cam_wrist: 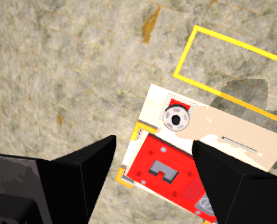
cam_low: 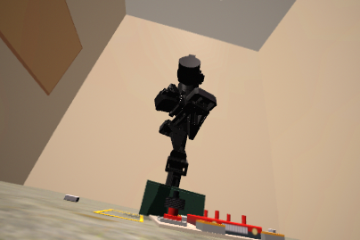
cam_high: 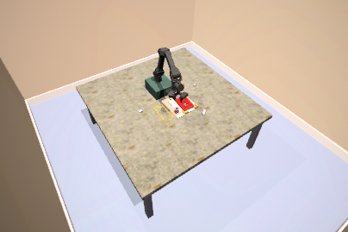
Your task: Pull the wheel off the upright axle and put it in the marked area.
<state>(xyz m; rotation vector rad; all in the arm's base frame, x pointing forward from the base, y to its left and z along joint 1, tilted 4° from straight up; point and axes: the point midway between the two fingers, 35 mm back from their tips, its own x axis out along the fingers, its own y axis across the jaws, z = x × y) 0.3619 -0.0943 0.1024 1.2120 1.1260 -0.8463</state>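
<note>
The black tyre lies 20 mm behind my gripper tip, 10 mm to the left of it and 110 mm below it.
</note>
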